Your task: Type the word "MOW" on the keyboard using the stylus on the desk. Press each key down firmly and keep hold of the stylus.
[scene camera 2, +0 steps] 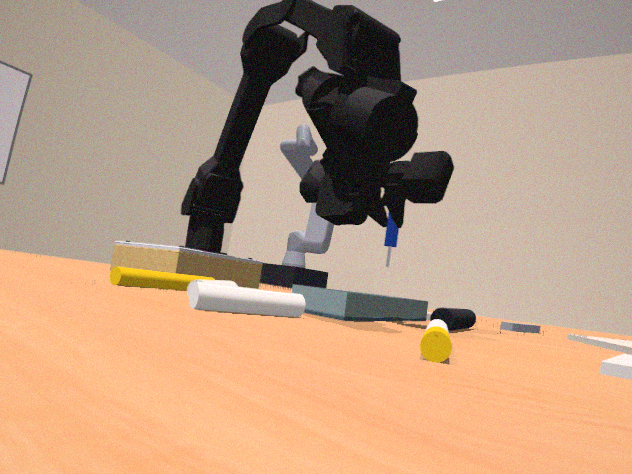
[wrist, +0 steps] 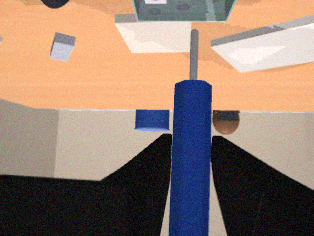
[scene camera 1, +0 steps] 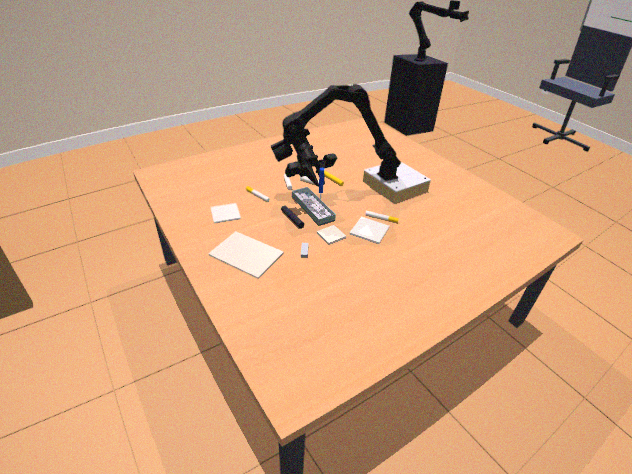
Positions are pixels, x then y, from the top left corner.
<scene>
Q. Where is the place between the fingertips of my gripper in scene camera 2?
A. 393, 225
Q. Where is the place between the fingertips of my gripper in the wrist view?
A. At 191, 143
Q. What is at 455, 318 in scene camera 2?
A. A black cylinder.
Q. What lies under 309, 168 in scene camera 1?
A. My gripper.
</scene>
